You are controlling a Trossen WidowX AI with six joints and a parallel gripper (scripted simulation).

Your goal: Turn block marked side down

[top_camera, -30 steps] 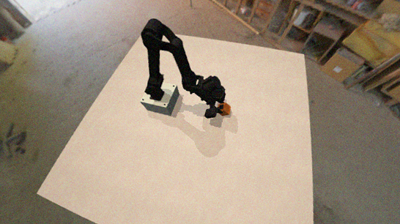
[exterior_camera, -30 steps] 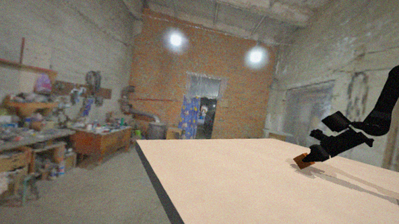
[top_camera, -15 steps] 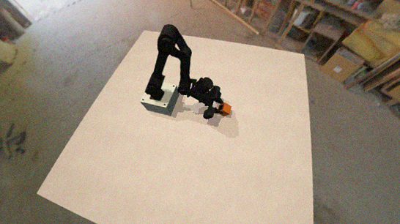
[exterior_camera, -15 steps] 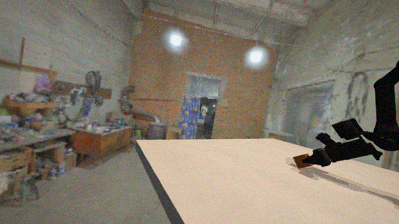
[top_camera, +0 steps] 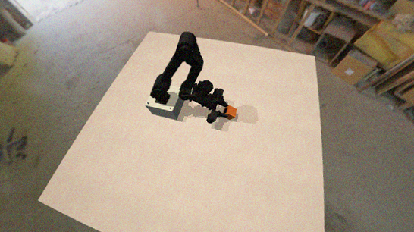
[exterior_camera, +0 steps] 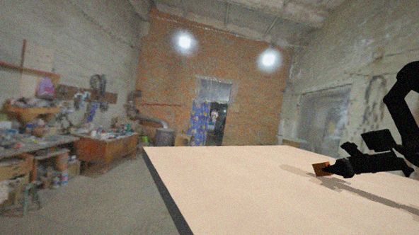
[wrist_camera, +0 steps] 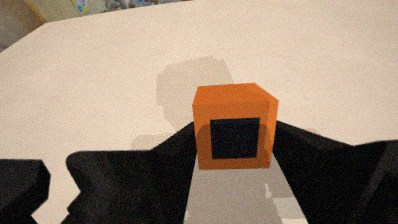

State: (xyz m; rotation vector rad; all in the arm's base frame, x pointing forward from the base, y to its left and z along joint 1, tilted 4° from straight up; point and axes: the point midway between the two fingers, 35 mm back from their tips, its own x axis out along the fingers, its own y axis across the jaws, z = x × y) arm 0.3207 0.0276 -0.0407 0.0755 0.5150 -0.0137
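The orange block lies 10 mm behind my gripper tip.
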